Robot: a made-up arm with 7 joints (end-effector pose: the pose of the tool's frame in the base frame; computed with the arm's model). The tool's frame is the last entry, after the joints.
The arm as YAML. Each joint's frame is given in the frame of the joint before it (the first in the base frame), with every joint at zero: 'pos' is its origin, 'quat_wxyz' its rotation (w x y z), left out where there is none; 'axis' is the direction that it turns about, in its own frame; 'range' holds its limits. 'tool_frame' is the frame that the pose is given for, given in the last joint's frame.
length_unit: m
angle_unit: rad
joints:
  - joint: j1
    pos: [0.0, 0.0, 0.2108]
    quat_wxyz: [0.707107, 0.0, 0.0, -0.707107]
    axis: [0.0, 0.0, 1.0]
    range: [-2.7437, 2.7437]
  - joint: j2
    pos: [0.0, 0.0, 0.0]
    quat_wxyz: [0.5, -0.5, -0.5, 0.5]
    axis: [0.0, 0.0, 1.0]
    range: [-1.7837, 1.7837]
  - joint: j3
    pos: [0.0, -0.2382, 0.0]
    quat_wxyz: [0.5, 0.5, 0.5, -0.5]
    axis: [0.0, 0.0, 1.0]
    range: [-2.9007, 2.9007]
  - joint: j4
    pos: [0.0, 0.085, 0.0]
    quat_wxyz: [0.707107, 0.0, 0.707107, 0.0]
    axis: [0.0, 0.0, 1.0]
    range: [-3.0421, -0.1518]
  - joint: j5
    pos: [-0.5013, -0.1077, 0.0]
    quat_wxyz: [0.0, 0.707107, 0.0, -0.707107]
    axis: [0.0, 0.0, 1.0]
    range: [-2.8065, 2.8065]
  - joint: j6
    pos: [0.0, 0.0, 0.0]
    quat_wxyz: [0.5, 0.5, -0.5, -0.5]
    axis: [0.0, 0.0, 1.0]
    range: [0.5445, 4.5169]
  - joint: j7
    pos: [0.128, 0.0, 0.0]
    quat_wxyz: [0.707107, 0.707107, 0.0, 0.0]
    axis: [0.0, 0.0, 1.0]
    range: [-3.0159, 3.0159]
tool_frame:
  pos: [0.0, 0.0, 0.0]
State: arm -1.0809 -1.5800 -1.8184 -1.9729 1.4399 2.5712 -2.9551
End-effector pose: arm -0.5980 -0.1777 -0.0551 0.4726 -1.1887 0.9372
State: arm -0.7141 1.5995 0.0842 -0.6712 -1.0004 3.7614 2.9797
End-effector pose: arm 0.5743 -0.3574 -0.0224 -0.6081 1.7701 -0.6912
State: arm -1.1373 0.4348 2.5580 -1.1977 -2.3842 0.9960 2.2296
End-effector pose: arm 0.2619 0.3085 0.9595 -0.5935 1.9963 -1.9224
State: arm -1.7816 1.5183 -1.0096 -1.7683 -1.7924 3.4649 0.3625
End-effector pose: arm -0.4477 -0.1575 -0.1711 -2.6825 0.7368 0.9817
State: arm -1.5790 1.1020 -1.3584 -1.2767 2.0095 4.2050 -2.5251
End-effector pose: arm -0.4395 -0.3955 0.3720 0.4448 -1.1495 -1.7240
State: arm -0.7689 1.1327 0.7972 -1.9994 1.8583 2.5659 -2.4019
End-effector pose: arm 0.4709 0.0778 -0.2284 -1.9652 -0.0981 -0.9718
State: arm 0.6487 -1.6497 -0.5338 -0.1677 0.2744 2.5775 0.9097
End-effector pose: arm -0.6547 -0.5096 0.1054 1.0598 0.1646 -1.5056
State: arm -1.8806 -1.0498 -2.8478 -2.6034 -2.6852 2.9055 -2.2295
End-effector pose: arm -0.1568 0.0186 -0.1787 2.8808 0.1487 -0.2882
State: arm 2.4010 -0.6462 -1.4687 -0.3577 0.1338 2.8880 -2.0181
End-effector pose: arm 0.4088 -0.2961 0.8578 0.8415 0.5295 2.2481
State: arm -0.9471 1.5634 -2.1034 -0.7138 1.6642 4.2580 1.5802
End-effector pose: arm 0.1890 -0.5982 0.3957 0.4415 -0.1692 2.9703
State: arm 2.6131 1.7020 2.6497 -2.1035 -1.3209 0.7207 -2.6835
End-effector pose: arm -0.2611 -0.2884 0.7179 2.6719 1.5963 -0.3908
